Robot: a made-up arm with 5 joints.
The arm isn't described. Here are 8 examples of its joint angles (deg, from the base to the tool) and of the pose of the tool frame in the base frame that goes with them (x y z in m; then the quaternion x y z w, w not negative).
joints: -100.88 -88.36 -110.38 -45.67 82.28
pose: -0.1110 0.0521 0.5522 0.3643 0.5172 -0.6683 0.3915
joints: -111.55 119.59 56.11 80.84 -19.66
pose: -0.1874 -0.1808 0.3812 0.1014 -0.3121 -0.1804 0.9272
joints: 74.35 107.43 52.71 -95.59 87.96
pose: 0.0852 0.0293 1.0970 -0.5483 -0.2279 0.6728 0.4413
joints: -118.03 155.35 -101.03 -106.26 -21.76
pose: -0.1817 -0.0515 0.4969 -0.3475 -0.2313 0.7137 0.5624
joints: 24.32 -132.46 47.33 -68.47 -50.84
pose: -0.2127 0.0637 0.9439 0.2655 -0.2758 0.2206 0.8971
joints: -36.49 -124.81 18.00 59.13 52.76
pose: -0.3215 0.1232 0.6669 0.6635 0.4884 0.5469 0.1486
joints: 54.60 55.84 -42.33 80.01 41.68
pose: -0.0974 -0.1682 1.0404 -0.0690 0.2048 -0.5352 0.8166
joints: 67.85 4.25 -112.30 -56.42 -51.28
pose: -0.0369 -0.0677 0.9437 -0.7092 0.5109 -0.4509 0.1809
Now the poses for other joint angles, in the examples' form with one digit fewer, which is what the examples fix.
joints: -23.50 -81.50 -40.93 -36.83 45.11
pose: -0.295 0.020 0.702 0.298 0.356 -0.568 0.680
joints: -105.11 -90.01 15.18 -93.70 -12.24
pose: -0.108 0.040 0.452 0.115 -0.773 -0.030 0.623
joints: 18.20 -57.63 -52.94 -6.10 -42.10
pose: -0.255 -0.010 0.805 0.168 0.290 -0.248 0.909
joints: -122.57 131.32 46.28 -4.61 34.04
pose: -0.135 -0.047 0.380 -0.194 -0.259 -0.866 0.382
